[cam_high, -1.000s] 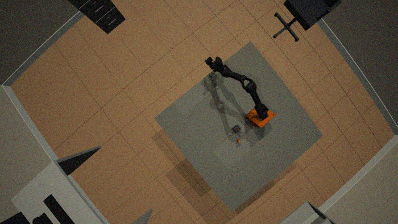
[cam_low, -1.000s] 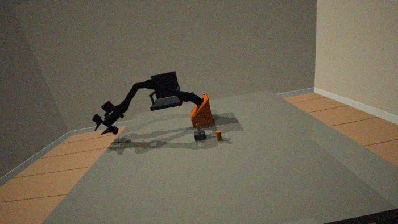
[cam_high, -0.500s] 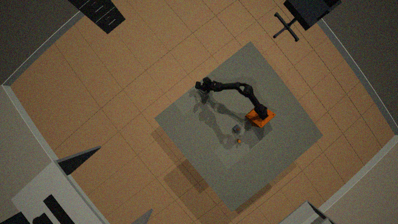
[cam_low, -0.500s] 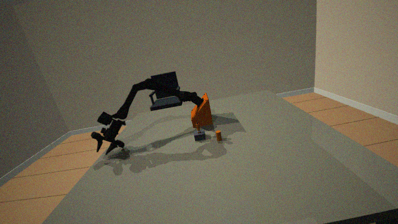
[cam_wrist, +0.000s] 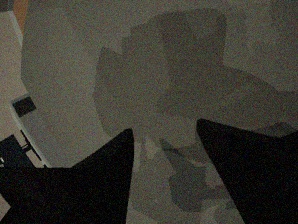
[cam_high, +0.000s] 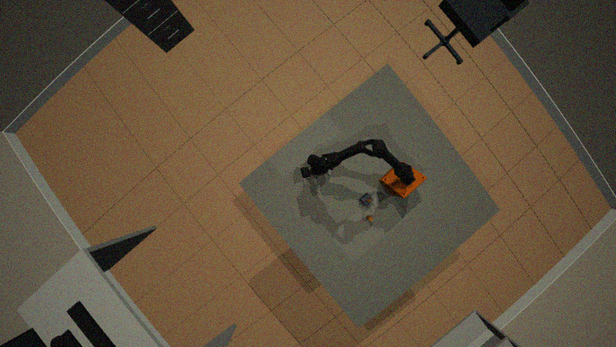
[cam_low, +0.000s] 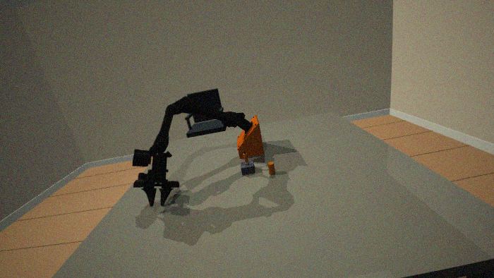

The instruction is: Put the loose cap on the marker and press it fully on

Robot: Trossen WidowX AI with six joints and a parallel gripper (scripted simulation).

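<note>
Now: gripper tip 140 mm past the orange cap, 480 mm to the right of it and 10 mm below it. Also, from my gripper tip: thin orange marker 200 mm behind, 370 mm to the left, 60 mm above; dark holder block 200 mm behind, 370 mm to the left.
</note>
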